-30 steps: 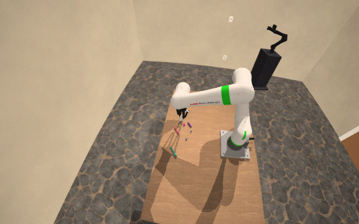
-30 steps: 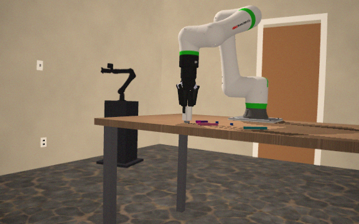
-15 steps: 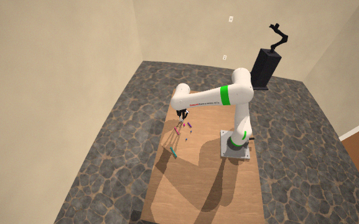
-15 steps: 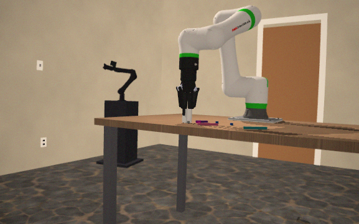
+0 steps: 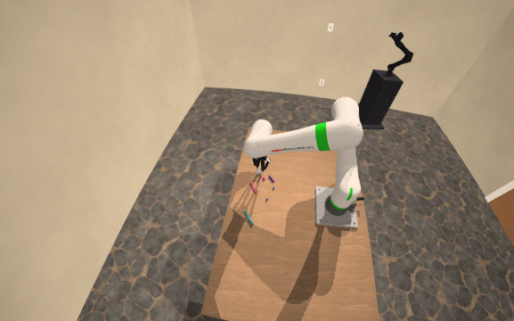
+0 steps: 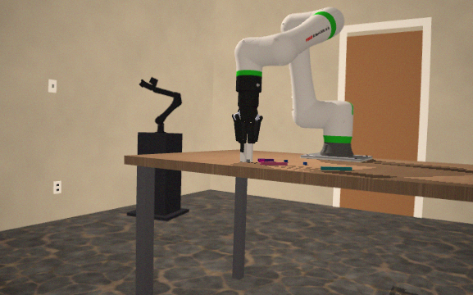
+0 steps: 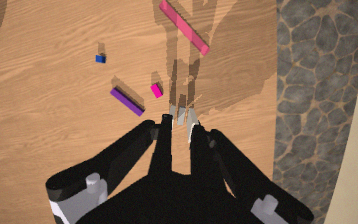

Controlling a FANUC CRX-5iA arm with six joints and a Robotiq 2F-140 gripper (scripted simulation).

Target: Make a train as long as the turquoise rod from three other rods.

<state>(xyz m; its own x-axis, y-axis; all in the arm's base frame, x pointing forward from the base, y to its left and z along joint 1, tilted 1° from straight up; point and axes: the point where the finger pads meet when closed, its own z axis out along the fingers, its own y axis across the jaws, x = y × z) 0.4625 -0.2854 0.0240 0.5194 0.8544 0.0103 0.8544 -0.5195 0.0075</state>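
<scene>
Right now the grey rod is 3 cm below my hand. Also, from my hand: pink rod (12 cm to the left, 5 cm ahead, 3 cm below); magenta rod (5 cm to the left, 3 cm below, 2 cm behind); purple rod (7 cm behind, 5 cm to the left, 3 cm below).
</scene>
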